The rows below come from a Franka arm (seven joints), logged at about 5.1 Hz.
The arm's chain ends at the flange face. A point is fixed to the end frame.
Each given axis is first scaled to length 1.
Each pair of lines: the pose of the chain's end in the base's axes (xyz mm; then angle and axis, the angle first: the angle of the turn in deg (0 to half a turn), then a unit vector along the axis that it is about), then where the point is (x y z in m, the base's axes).
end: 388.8 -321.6 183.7 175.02 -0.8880 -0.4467 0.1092
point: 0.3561 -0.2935 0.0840
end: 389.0 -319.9 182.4 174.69 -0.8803 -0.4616 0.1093
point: 0.3550 -0.2920 0.0830
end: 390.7 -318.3 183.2 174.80 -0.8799 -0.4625 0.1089
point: 0.3568 -0.2906 0.0838
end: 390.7 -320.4 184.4 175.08 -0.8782 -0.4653 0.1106
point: 0.3566 -0.2935 0.0848
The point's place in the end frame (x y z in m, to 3 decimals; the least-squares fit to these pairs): 0.019 -0.025 0.104
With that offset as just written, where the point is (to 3 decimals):
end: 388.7 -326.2 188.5 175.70 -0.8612 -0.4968 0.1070
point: 0.354 -0.302 0.089
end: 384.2 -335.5 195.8 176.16 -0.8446 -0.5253 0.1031
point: 0.349 -0.313 0.096
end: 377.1 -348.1 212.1 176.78 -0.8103 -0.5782 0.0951
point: 0.340 -0.329 0.112
